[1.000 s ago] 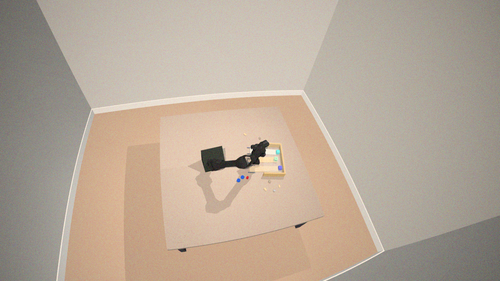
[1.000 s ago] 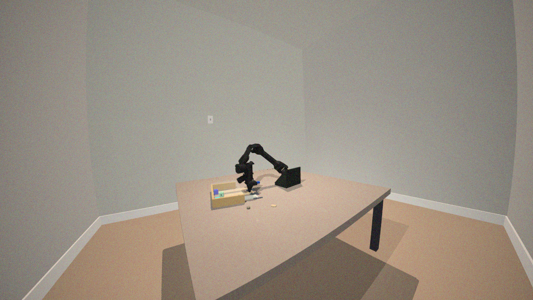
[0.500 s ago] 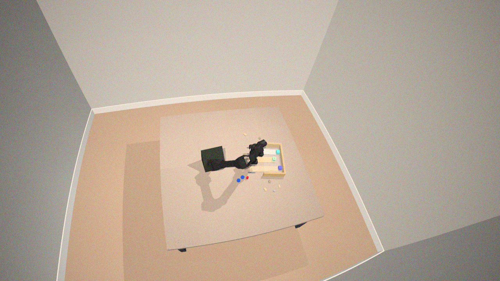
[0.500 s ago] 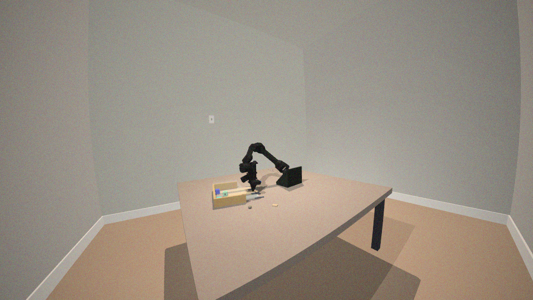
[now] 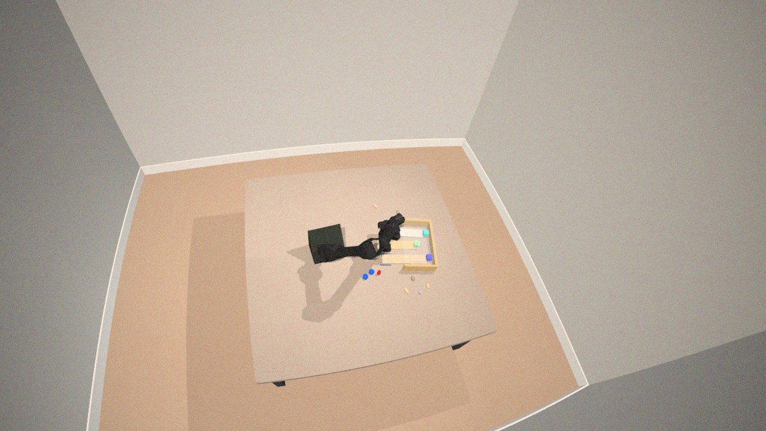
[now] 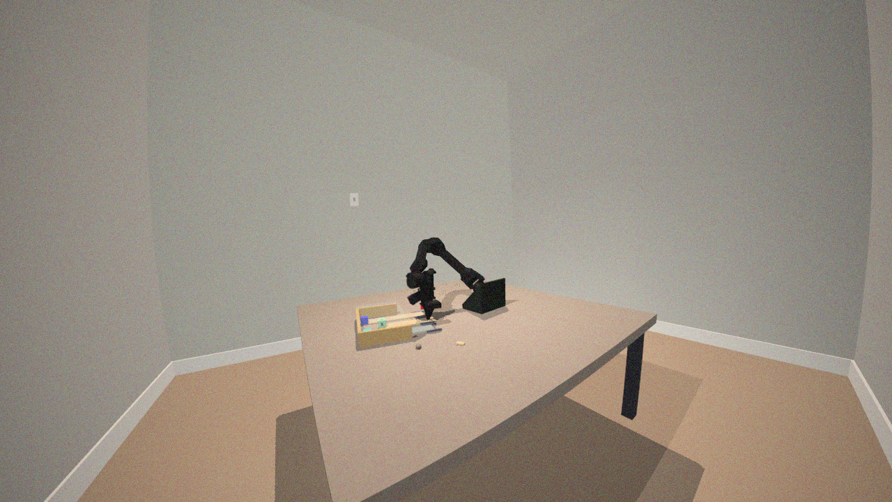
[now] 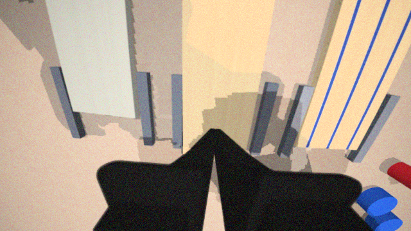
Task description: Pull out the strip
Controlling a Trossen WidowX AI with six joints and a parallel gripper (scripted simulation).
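The green labelled cube lies 200 mm ahead of my gripper tip, 30 mm to the right of it and 20 mm above it. Also, from my gripper tip: red cylinder (50 mm behind, 180 mm to the right, 10 mm above); small tan block (10 mm ahead, 280 mm to the left).
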